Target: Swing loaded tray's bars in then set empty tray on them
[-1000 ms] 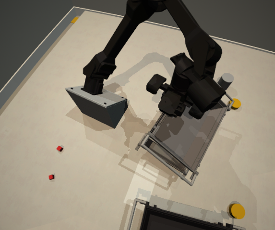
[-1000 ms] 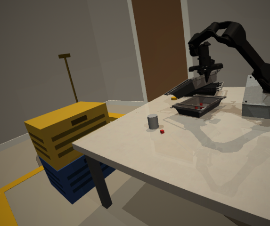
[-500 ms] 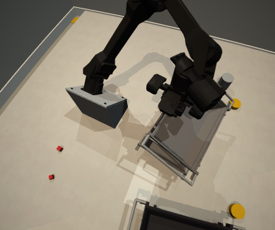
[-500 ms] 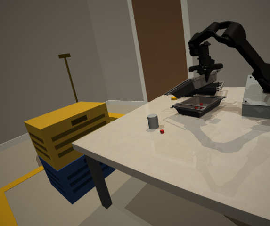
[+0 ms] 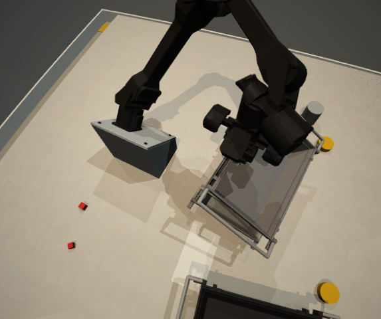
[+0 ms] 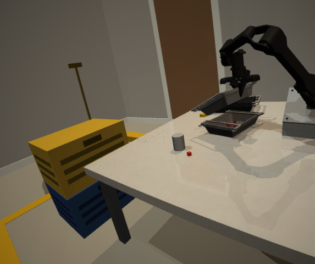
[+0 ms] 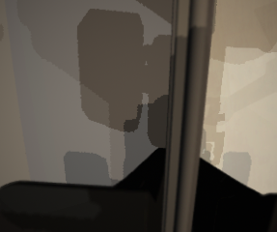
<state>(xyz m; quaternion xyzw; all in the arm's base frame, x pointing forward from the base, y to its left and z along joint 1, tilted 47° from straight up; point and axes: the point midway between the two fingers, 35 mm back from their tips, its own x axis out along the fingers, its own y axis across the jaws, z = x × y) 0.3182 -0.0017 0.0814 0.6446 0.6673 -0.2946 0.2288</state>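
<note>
Now: gripper tip 80 mm short of the empty tray, 10 mm to the left of it and 10 mm above it. From my gripper tip the other things lie so: red block (60 mm ahead, 360 mm to the left, 170 mm below).
</note>
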